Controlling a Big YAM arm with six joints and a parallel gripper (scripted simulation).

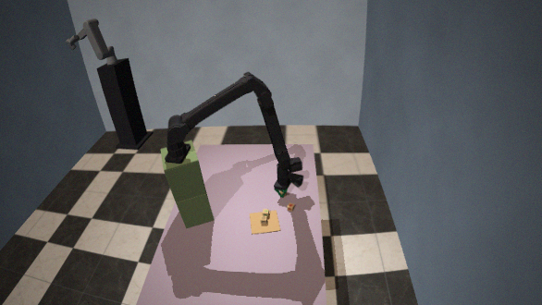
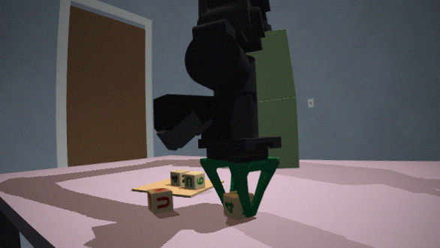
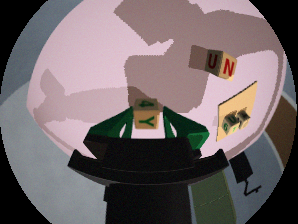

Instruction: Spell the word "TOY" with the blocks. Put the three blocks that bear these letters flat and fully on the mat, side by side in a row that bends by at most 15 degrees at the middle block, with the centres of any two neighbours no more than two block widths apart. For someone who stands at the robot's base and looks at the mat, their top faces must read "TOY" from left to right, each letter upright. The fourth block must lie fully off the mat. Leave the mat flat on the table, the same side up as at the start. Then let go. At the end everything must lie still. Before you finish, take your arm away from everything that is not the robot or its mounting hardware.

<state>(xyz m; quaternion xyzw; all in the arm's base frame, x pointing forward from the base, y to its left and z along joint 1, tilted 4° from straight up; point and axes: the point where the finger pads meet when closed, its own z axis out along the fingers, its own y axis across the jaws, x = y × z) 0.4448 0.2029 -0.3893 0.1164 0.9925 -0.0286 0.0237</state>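
The letter block lies right at my hand. Also, from my hand: tan mat: 7 cm behind, 21 cm to the right, 1 cm below; then black-lettered block: 7 cm behind, 21 cm to the right, 1 cm above.
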